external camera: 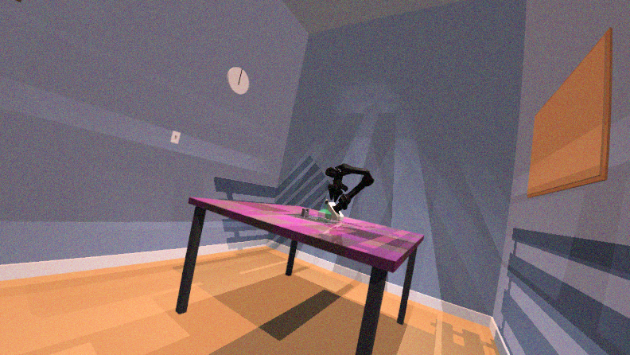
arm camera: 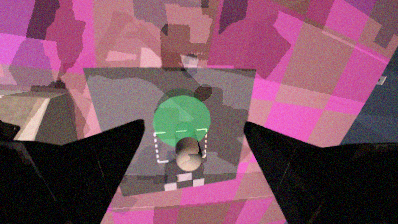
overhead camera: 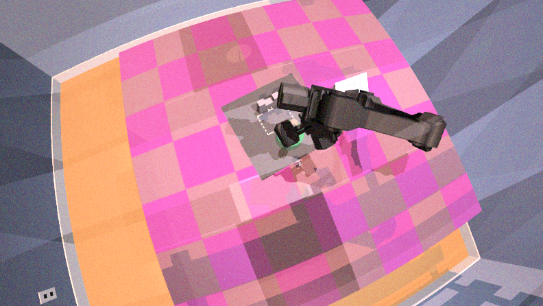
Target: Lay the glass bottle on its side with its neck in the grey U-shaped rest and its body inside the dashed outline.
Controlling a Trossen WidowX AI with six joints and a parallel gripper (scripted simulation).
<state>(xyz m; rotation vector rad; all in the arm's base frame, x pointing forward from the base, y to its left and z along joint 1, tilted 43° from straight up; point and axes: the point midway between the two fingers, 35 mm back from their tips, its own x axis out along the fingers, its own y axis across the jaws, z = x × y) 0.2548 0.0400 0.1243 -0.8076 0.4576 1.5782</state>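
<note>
Now: gripper tip 10 mm short of the glass bottle, 40 mm to the left of it and 60 mm above it. Round my gripper tip: dark grey mat 30 mm ahead, 120 mm to the right, 150 mm below.
</note>
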